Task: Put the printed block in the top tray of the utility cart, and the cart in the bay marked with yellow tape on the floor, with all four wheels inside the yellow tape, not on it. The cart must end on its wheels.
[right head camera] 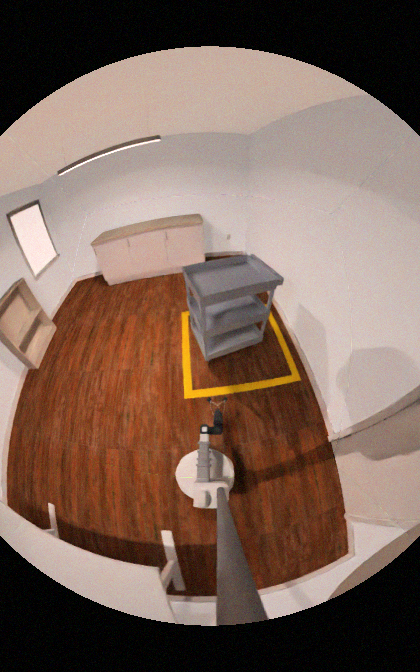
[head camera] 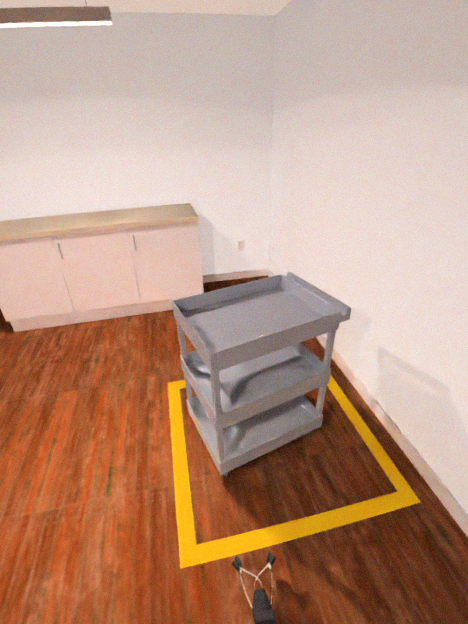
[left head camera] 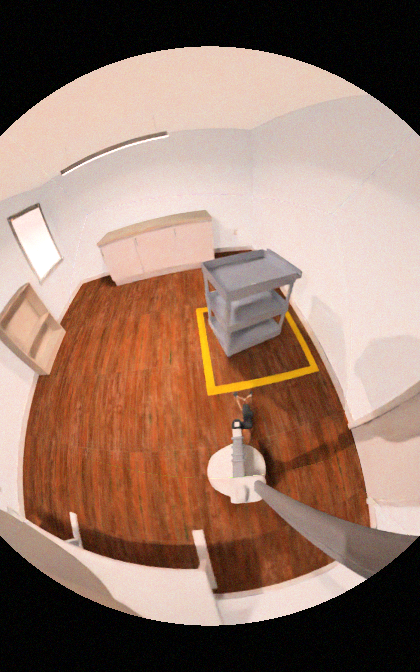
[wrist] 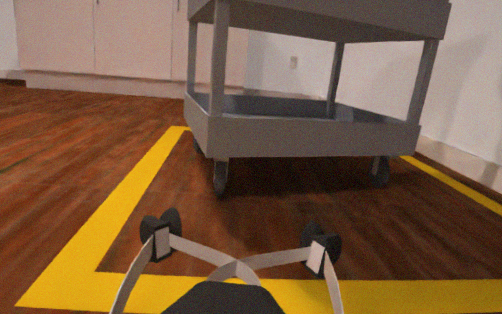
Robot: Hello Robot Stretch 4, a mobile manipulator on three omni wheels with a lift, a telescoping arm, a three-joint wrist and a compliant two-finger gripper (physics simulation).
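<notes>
The grey three-tray utility cart [head camera: 277, 340] [left head camera: 260, 288] [right head camera: 245, 291] [wrist: 310, 137] stands upright within the yellow tape [head camera: 292, 529] [left head camera: 205, 350] [right head camera: 186, 355] [wrist: 125, 200], slightly turned to it. In the wrist view, the near left wheel [wrist: 220, 177] and near right wheel [wrist: 380, 172] are on bare floor inside the tape. The far left wheel [wrist: 196, 145] partly shows, beside the left strip; the far right wheel is hidden. No printed block shows in the top tray [head camera: 251, 320] or elsewhere. My gripper [head camera: 253, 560] [left head camera: 243, 395] [right head camera: 217, 399] [wrist: 241, 232] is open and empty, low before the near tape, apart from the cart.
A wall [head camera: 403, 226] runs close along the bay's right side. A low cabinet [head camera: 100, 272] [left head camera: 160, 250] [right head camera: 150, 252] stands behind at the left. An open shelf [left head camera: 50, 350] stands at the far left. White furniture [left head camera: 202, 550] stands behind my base.
</notes>
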